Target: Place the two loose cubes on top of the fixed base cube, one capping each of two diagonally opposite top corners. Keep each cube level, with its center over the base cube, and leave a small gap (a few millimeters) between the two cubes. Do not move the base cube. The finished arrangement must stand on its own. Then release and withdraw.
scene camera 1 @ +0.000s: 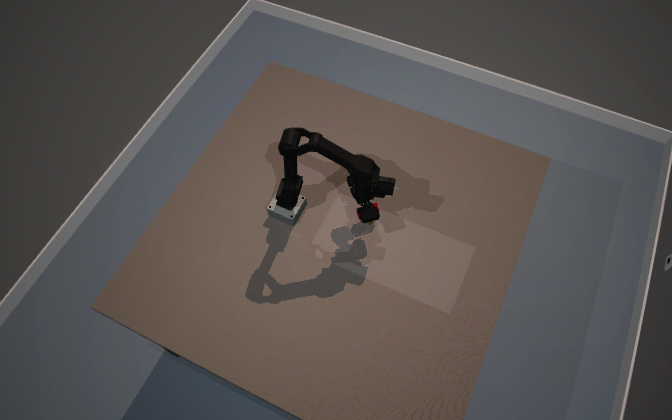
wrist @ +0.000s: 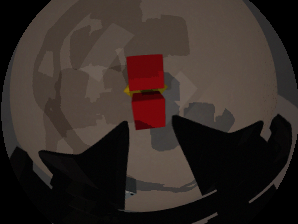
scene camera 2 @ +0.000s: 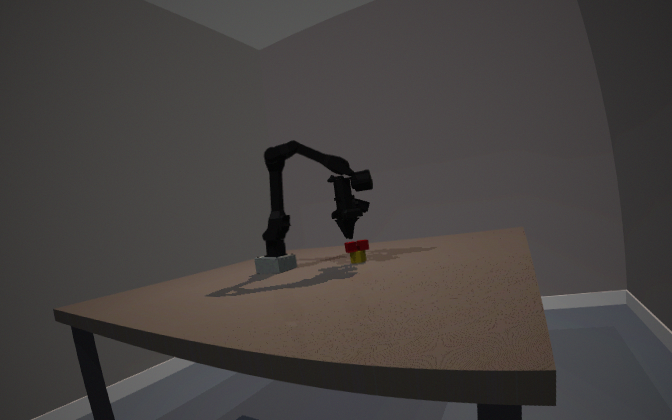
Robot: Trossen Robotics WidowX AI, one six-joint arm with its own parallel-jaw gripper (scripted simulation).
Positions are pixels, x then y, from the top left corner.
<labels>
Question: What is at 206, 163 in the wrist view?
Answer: My gripper.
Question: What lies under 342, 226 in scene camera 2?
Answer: My gripper.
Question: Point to a red cube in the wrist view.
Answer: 144, 71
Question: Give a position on a red cube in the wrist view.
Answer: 148, 108
</labels>
